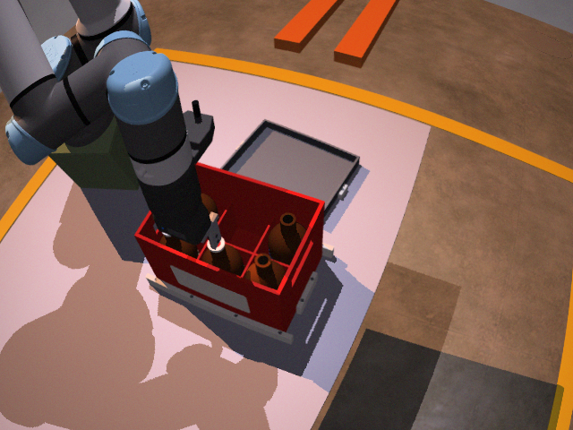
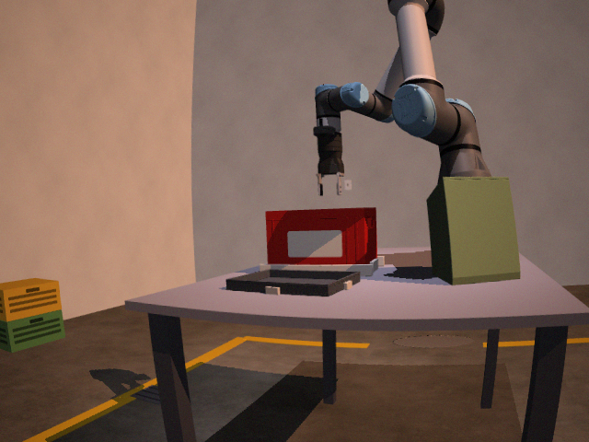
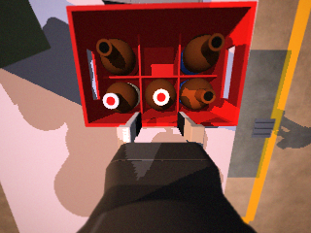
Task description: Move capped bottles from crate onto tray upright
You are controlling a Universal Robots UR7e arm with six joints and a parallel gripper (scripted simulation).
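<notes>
My gripper is now 15 cm above the capped brown bottle, 9 cm past it and 1 cm to the right of it. Round my hand: red crate: 15 cm below, 7 cm to the left; then open bottle: 15 cm below, 10 cm to the left, 10 cm behind; then dark tray: 33 cm to the left, 22 cm below, 4 cm behind.
</notes>
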